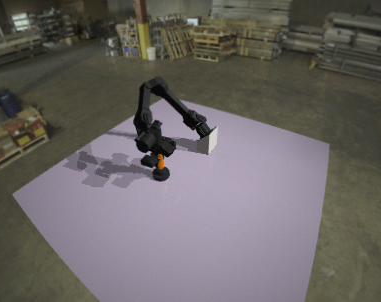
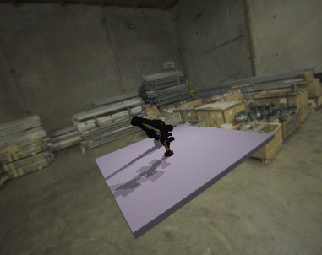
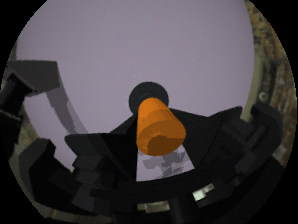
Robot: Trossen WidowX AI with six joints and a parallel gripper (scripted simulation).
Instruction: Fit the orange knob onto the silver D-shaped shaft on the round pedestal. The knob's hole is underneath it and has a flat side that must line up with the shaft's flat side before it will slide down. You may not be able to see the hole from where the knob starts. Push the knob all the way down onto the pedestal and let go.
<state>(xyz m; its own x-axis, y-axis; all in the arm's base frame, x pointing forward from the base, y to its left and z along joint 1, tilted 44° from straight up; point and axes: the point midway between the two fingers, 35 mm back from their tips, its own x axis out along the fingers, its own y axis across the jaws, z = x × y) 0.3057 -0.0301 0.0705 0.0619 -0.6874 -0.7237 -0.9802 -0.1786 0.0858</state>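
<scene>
The orange knob is 30 mm above my gripper tip. From my gripper tip the other things lie so: round pedestal 40 mm below.
</scene>
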